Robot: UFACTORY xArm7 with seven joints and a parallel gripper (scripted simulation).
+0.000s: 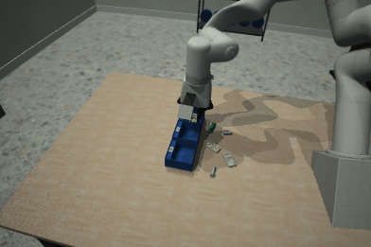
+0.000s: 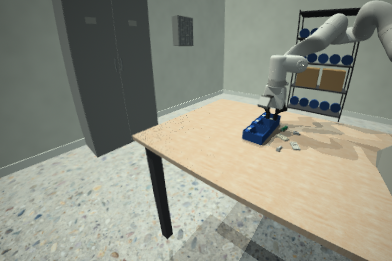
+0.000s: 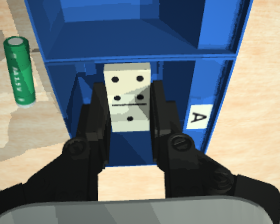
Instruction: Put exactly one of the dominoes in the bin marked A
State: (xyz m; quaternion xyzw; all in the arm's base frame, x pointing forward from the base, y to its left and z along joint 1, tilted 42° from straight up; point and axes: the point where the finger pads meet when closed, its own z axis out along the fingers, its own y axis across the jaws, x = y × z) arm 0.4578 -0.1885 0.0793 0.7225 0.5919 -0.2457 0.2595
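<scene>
Now: the green battery 7 cm behind my hand, 4 cm below it and 2 cm to the left of it. Round my hand: grey bolt: 22 cm to the left, 6 cm behind, 4 cm below; then blue bin: 8 cm to the left, 2 cm below, 2 cm ahead; then white domino: 2 cm below.
</scene>
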